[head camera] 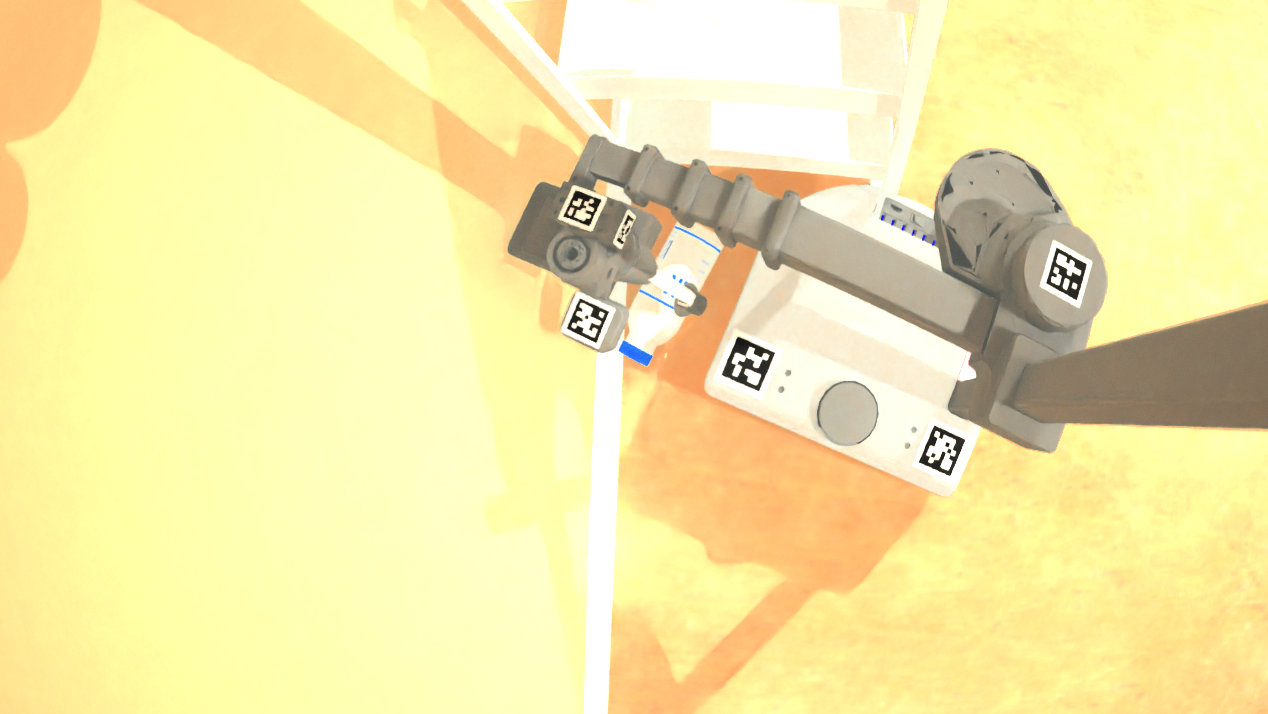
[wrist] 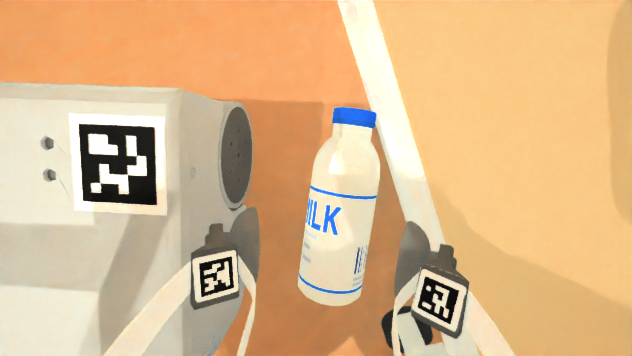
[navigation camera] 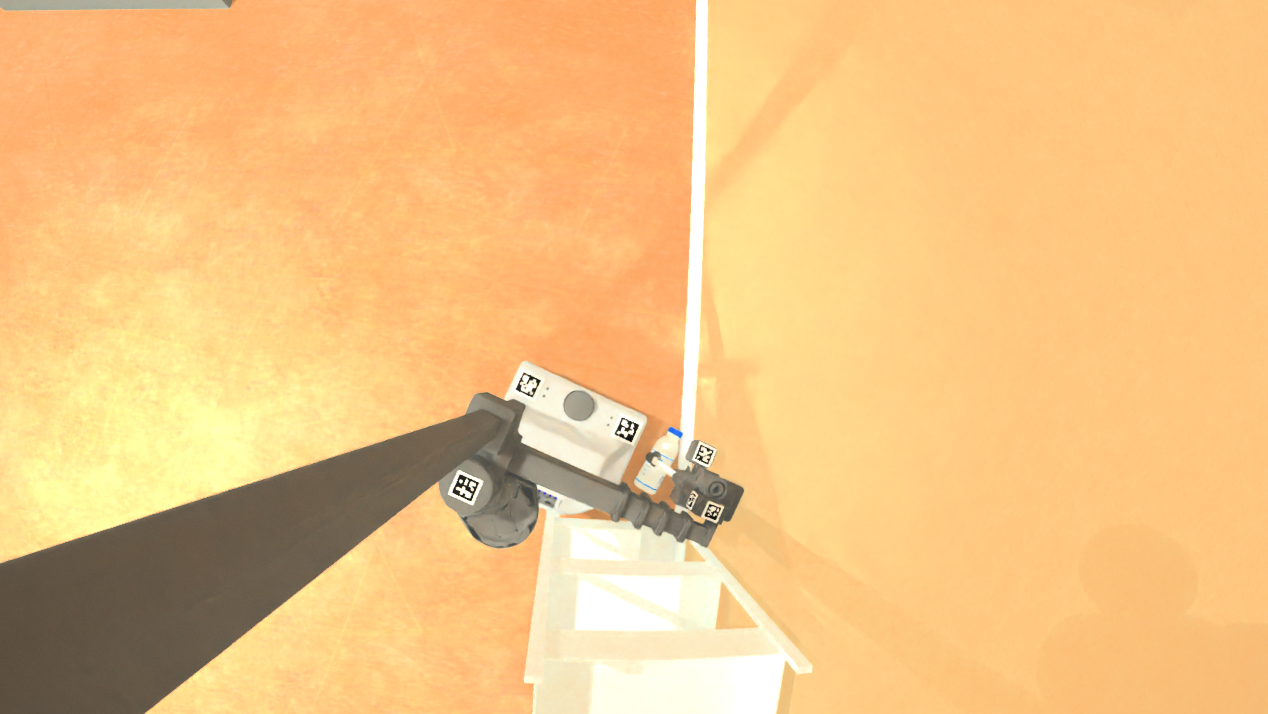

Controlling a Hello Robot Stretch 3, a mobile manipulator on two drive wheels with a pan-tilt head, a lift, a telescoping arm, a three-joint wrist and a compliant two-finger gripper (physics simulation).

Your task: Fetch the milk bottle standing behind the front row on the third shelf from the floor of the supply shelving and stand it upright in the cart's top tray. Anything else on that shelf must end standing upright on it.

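Where they show: gripper, fingertip midpoint: (head camera: pixel 655 287) (wrist: pixel 328 238) (navigation camera: pixel 668 464); robot's base, link origin: (head camera: pixel 846 410) (navigation camera: pixel 576 403).
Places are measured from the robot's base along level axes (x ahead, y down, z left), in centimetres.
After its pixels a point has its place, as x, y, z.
The milk bottle (head camera: pixel 696 248) {-10.8, -6.6, -25.4} (navigation camera: pixel 652 478) {-9.8, -6.7, -26.4} (wrist: pixel 340 210) {-4.4, -6.8, -27.0} is white with a blue cap and blue lettering. It appears to lie on its side low down beside the robot's base. In the wrist view it shows between the two fingers, with a gap on each side and its cap farther out than the fingertips. My gripper (head camera: pixel 652 310) {-3.9, -16.3, -26.1} (navigation camera: pixel 676 456) {-3.9, -16.3, -26.1} (wrist: pixel 328 238) {-3.9, -16.3, -26.1} is open and above the bottle; the height between them cannot be told. In the head view the wrist hides one finger. The cart cannot be identified in these views.
A white shelf unit (head camera: pixel 922 88) {-27.3, -52.2, -4.0} (navigation camera: pixel 656 643) {-22.8, -69.3, -19.9} stands close to the base and arm. My base (head camera: pixel 798 328) {-6.0, -16.0, -9.3} (navigation camera: pixel 578 443) {-7.9, -16.0, -3.7} (wrist: pixel 140 240) {-4.9, -16.0, -14.3} is just left of the bottle in the wrist view. A white strip (head camera: pixel 603 532) {26.1, -7.0, -21.8} (navigation camera: pixel 696 221) {60.2, -6.6, -8.7} (wrist: pixel 380 65) {7.8, -9.0, -29.4} runs past its cap.
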